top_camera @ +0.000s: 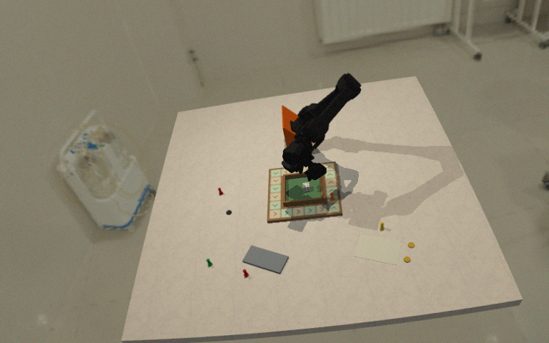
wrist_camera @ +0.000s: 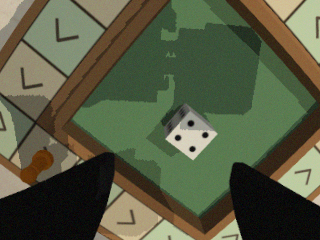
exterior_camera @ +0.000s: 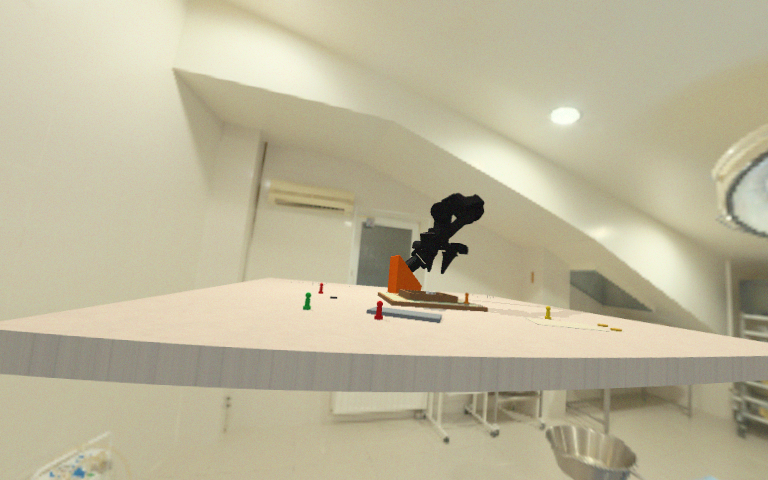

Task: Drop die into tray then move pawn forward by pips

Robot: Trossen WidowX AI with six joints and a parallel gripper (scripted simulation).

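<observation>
My gripper tip is 9 cm to the right of the orange pawn, 7 cm above it and 5 cm short of it. Round my gripper tip: green dice tray 9 cm below, 2 cm to the right, 2 cm behind; black disc 32 cm to the right, 10 cm below, 3 cm ahead; white die 7 cm below, 2 cm behind.
</observation>
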